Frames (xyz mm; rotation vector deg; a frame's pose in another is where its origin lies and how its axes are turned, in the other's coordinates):
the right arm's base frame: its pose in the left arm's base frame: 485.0 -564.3 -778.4 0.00 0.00 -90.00
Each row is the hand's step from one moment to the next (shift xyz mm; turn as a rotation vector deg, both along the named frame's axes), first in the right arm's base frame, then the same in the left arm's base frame.
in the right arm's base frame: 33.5 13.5 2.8 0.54 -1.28 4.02
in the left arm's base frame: 13.5 -33.5 2.8 -1.28 -0.54 4.02
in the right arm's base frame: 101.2 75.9 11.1 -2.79 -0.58 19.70
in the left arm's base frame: 75.9 -101.2 11.1 -0.58 2.79 19.70
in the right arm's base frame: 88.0 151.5 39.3 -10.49 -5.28 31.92
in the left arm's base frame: 151.5 -88.0 39.3 -5.28 10.49 31.92
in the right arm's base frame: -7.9 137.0 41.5 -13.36 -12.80 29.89
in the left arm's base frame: 137.0 7.9 41.5 -12.80 13.36 29.89
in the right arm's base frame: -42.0 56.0 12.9 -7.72 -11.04 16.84
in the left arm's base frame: 56.0 42.0 12.9 -11.04 7.72 16.84
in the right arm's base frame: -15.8 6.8 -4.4 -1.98 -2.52 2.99
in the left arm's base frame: 6.8 15.8 -4.4 -2.52 1.98 2.99
